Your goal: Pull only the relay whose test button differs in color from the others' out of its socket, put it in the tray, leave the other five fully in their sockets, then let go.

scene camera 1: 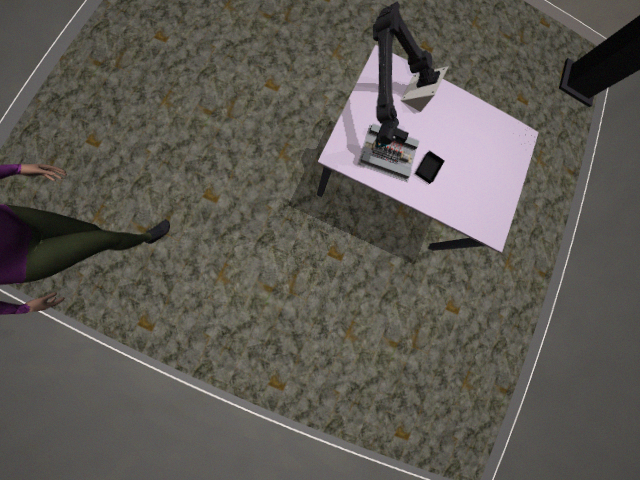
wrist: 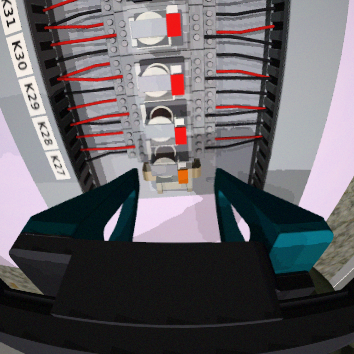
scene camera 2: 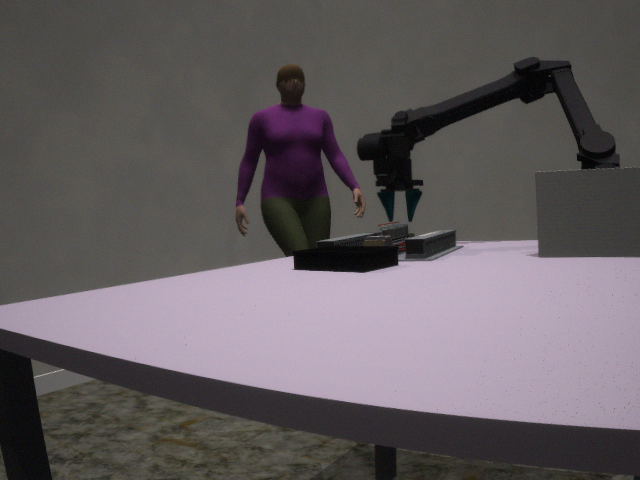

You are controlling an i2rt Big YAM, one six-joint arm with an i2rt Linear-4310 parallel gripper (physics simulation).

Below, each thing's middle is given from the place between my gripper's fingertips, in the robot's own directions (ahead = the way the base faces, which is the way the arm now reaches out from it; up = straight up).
The grey panel (wrist: 235, 160) is 1 cm behind my hand, 8 cm to the left of it and 7 cm below it.
